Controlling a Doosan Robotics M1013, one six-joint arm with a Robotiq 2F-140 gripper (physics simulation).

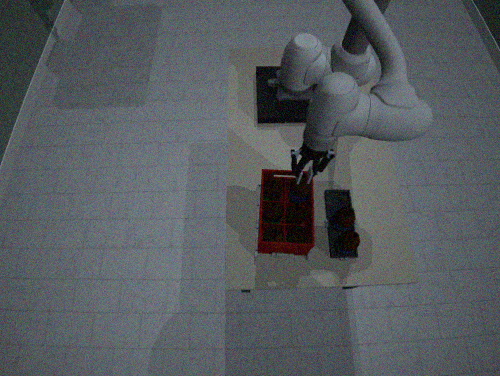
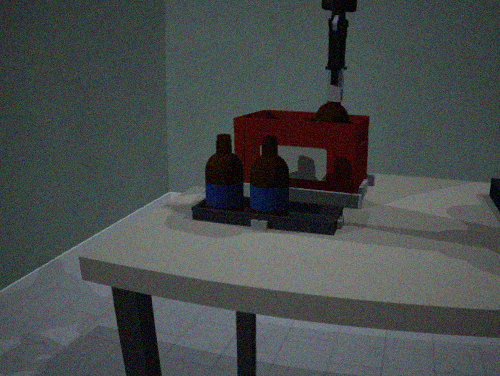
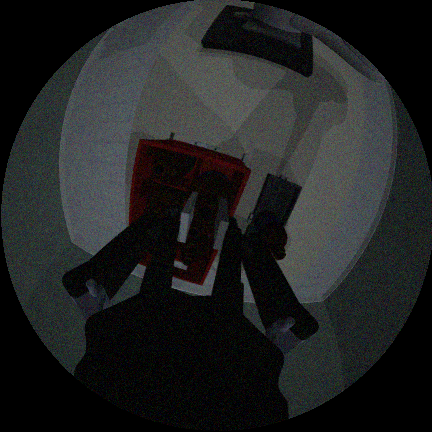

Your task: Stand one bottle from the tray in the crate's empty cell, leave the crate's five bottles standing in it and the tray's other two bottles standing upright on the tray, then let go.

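Frame: origin at the arm's base, x ahead, y left, z up, level; millimetres.
Where they show: gripper, fingertip midpoint: [image 1: 302, 180] [image 2: 334, 100] [image 3: 206, 205]; arm's base, origin of the base link: [image 1: 294, 86] [image 3: 274, 26].
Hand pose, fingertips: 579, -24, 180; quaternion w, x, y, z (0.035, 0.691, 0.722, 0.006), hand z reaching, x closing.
Each offset is from my fingertips to the top centre of the thing, as dx, dy, dz. "*": to the spot under its first point. Level surfaces: height alone.
My gripper [image 1: 304, 179] [image 2: 335, 96] [image 3: 206, 205] points down over the crate's cell nearest the robot base on the tray side. It is shut on the neck of a brown bottle @[+5, +0, +29] [image 1: 299, 192] [image 2: 332, 112] [image 3: 214, 182]. That bottle is upright, its lower part inside the cell and its shoulder above the rim. The red crate [image 1: 284, 247] [image 2: 250, 131] [image 3: 142, 146] has dark bottles in other cells, too dim to count. Two brown bottles with blue labels, one [image 1: 344, 217] [image 2: 224, 172] and another [image 1: 349, 242] [image 2: 270, 172], stand upright on the dark tray @[+92, +178, -193] [image 1: 336, 198] [image 2: 317, 221] [image 3: 278, 192].
The crate and the tray stand apart on the beige table @[dz -219] [image 1: 380, 200] [image 2: 225, 250]. Small grey brackets @[* -54, +59, -199] [image 2: 352, 199] sit at the crate's foot. A black base plate [image 1: 266, 100] [image 3: 225, 37] lies beyond the crate, under the arm.
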